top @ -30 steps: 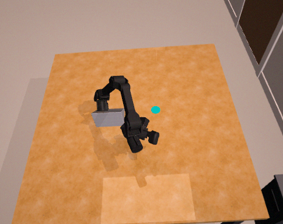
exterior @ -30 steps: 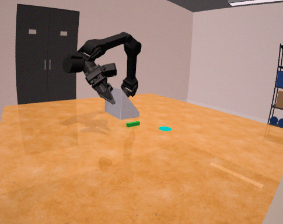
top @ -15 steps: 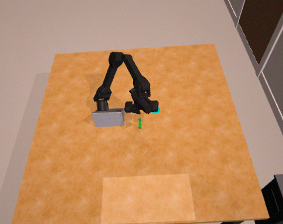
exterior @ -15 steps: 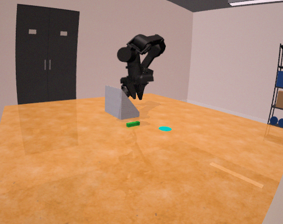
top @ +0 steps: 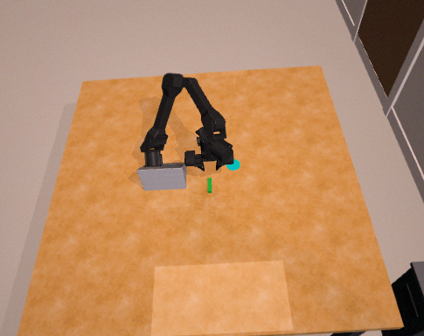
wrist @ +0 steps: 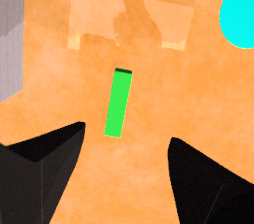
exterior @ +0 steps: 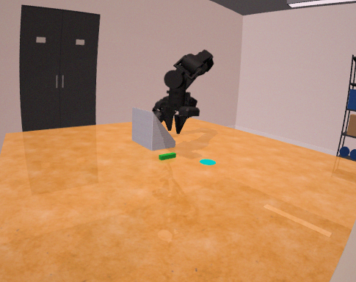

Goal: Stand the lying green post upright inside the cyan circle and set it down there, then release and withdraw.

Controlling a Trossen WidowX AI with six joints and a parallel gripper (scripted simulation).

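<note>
Right now my gripper tip is 9 cm above the green post, 2 cm to the left of it and 1 cm past it. From my gripper tip the other things lie so: cyan circle (10 cm below, 10 cm ahead, 9 cm to the left).
</note>
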